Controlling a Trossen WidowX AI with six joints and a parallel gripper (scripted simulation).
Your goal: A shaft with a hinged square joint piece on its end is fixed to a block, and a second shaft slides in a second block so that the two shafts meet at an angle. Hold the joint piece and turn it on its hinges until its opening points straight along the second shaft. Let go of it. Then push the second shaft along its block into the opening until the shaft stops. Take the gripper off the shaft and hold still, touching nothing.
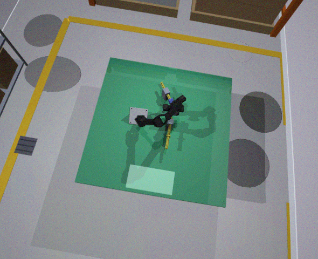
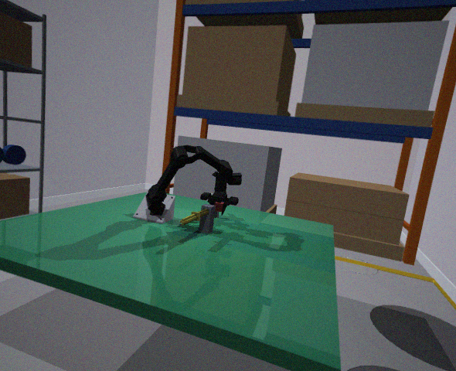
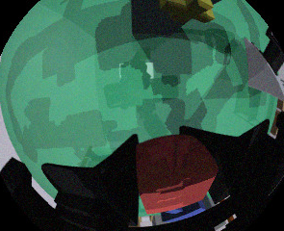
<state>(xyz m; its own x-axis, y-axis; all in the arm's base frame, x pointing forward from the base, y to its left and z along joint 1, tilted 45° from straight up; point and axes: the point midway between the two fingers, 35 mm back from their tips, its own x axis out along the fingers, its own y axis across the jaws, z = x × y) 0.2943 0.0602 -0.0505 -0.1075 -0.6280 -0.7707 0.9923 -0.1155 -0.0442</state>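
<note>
The red square joint piece lies 4 cm above my gripper tip and 1 cm to the left of it.
</note>
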